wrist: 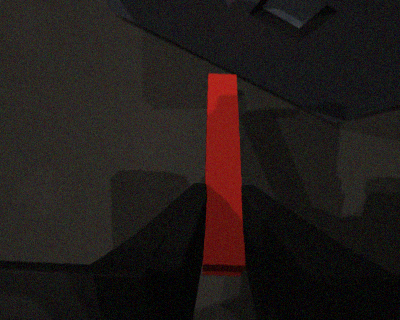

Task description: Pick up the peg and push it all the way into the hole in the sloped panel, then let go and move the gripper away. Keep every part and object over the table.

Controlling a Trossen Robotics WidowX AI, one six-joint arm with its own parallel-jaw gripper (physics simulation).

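Observation:
The red peg is a long square bar. It lies lengthwise between the two dark fingers of my gripper, with its far end reaching out ahead of the fingertips. The gripper is shut on it. The dark sloped panel fills the upper right of the wrist view. Part of a square opening, the hole, shows at the top edge, up and to the right of the peg's far end. The peg's far end appears just below the panel's lower edge in the view and is outside the hole.
The brown-grey table top lies below and to the left of the panel. Shadows of the gripper and arm fall across it on both sides of the peg. A dark edge runs across the lower left. The view is dim.

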